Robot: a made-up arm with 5 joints.
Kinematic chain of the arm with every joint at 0, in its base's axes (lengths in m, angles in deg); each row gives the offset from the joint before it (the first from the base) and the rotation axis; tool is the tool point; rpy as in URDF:
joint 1: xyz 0.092 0 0.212 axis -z
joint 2: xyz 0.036 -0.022 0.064 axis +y
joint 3: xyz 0.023 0 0.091 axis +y
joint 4: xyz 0.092 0 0.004 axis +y
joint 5: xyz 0.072 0.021 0 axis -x
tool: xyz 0 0 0 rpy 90 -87.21 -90
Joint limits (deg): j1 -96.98..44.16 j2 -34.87..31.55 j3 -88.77..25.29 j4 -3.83..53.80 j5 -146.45..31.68
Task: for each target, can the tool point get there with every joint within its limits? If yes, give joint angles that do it. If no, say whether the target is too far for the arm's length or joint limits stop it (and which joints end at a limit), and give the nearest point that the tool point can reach.
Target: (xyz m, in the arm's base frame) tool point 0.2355 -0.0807 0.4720
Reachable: yes | joints 29.00 -3.68 -55.93 41.55 -46.86
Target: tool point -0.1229 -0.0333 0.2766
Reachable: no: joint limits stop it (at a limit: joint 2, joint 3, joint 4) | nearest point -0.0021 -0.0146 0.4953 | short by 0.251 m
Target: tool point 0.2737 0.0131 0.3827
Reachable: yes | joints -4.45 -15.37 -9.06 48.01 0.01
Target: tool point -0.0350 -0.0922 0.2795
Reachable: no: joint limits stop it (at a limit: joint 2, joint 3, joint 4) | nearest point 0.0149 -0.0560 0.4953 | short by 0.224 m
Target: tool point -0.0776 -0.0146 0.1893
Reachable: no: joint limits stop it (at a limit: joint 1, joint 2, joint 3, joint 4) | nearest point 0.0770 0.1307 0.1993 | short by 0.212 m
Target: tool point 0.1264 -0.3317 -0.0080
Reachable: no: too far | nearest point 0.2213 -0.1270 0.1989 | short by 0.306 m
